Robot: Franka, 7 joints.
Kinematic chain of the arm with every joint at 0, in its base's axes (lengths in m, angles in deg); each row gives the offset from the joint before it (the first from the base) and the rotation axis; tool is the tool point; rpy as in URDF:
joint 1: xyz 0 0 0.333 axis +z
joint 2: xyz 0 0 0 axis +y
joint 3: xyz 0 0 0.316 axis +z
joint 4: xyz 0.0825 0 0 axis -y
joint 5: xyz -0.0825 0 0.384 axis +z
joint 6: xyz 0 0 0 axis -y
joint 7: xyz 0.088 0 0 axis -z
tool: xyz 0 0 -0.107 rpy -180 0 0
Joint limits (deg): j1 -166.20..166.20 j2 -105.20..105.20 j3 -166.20..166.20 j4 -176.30..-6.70 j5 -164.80..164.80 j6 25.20..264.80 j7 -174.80..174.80
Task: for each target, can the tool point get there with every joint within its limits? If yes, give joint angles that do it. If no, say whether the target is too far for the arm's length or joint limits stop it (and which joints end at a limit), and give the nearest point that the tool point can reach.
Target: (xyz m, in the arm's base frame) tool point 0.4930 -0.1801 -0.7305
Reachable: no: too far | nearest point 0.3953 -0.1444 -0.3426 | short by 0.402 m
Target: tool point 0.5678 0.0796 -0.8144
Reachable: no: too far | nearest point 0.4292 0.0602 -0.3391 | short by 0.495 m
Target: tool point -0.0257 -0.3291 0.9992
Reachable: yes | joints -93.28 -25.91 3.24 -83.54 -88.43 123.75 -96.48
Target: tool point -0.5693 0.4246 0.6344
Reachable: yes | joints 104.99 54.81 94.31 -55.05 -76.12 87.31 62.68
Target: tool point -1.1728 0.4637 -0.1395
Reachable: no: too far | nearest point -0.7471 0.2954 0.0320 | short by 0.489 m
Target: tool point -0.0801 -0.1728 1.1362
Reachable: yes | joints -135.98 10.67 73.45 -21.26 2.77 193.07 -68.97
